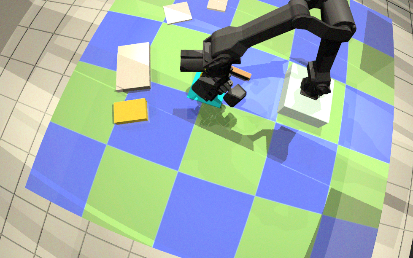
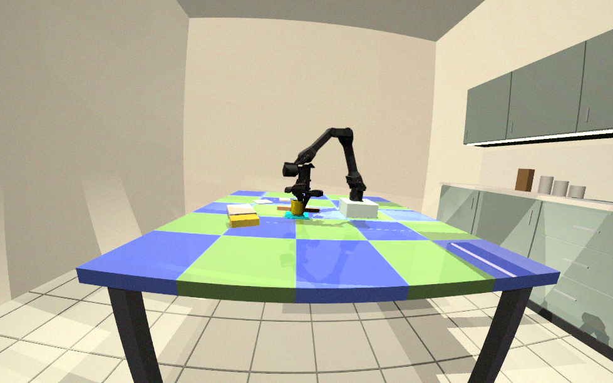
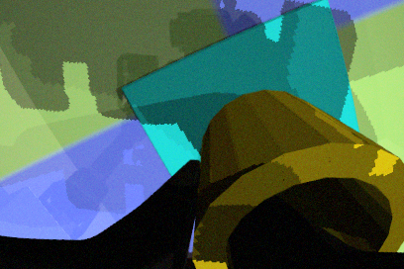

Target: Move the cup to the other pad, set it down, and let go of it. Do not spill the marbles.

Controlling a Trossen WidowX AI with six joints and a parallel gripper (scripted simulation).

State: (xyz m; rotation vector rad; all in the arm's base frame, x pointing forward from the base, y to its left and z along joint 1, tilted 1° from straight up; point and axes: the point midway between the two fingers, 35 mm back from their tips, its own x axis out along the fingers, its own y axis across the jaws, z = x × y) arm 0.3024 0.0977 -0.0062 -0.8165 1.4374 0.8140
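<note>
The yellow cup is 2 cm ahead of my gripper tip and 2 cm to the right of it. From my gripper tip the other things lie so: wooden bar: 2 cm ahead, 11 cm to the right, 4 cm below; pale blue pad: 1 cm ahead, 20 cm to the right, 5 cm below; cyan pad: 3 cm ahead, 1 cm to the right, 5 cm below.
</note>
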